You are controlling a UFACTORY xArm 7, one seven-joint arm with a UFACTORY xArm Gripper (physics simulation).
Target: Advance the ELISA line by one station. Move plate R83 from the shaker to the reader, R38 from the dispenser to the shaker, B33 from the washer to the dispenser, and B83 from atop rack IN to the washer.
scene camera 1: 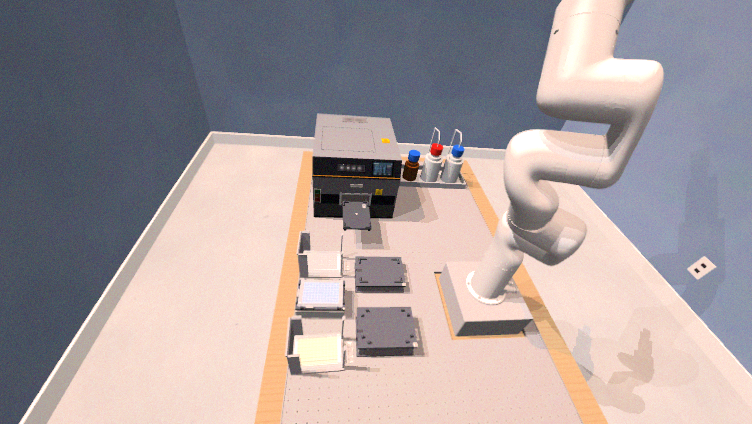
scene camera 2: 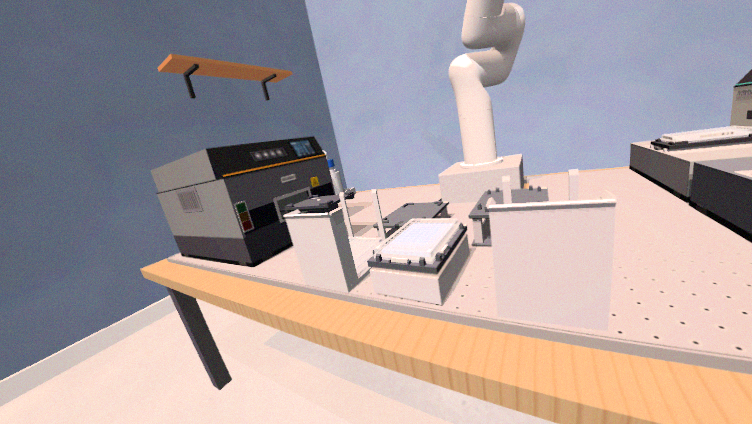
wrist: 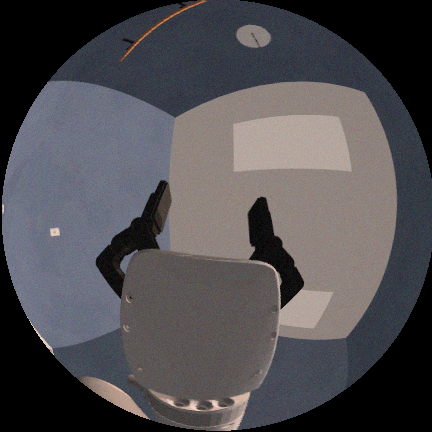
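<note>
My gripper is open and empty in the wrist view, with wall and ceiling behind its fingers; it is out of sight in both scene views. A clear, bluish-white plate lies flat on a dark-rimmed stand between two walled racks. A pale yellow plate or surface lies inside the near rack. The far rack has a white surface inside. Another white plate lies on a grey device at the right. No plate label is readable.
A large dark-fronted instrument has an empty-looking carrier extended. Two dark raised platforms stand between the racks and the arm base. Bottles stand beside the instrument. A wall shelf hangs above.
</note>
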